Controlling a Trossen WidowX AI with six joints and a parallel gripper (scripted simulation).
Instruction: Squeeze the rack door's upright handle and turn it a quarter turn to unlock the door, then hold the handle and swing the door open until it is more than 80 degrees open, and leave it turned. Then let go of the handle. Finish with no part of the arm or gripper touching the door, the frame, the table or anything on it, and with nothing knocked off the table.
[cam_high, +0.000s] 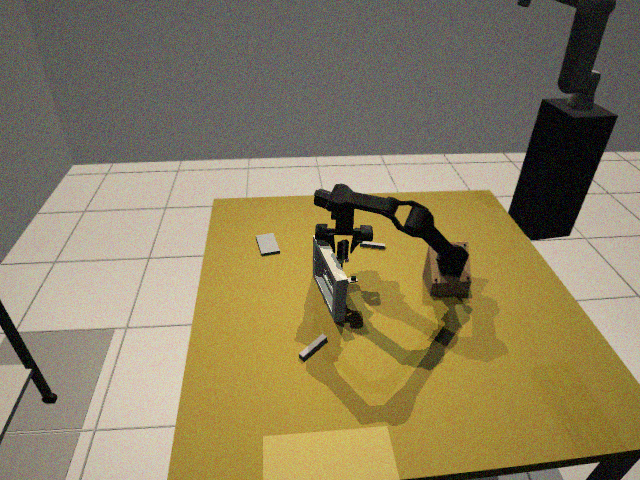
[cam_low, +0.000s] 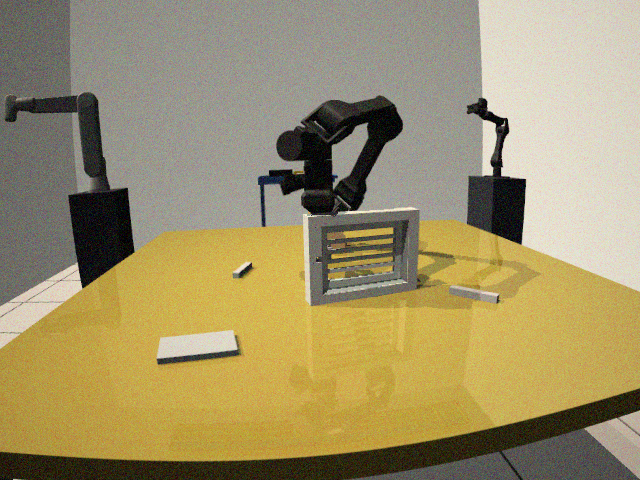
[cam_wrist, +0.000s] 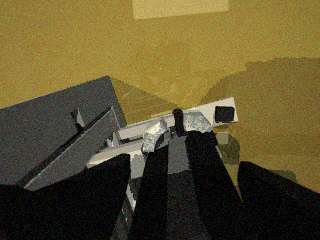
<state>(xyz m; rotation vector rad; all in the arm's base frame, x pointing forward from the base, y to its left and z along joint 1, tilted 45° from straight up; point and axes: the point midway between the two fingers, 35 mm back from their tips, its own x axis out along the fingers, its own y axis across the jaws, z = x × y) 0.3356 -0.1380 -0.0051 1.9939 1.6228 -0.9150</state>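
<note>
Right now my gripper tip is 10 mm to the right of the dark upright handle and 20 mm above it. From my gripper tip the other things lie so: flat grey plate: 230 mm ahead, 250 mm to the right, 110 mm below.
</note>
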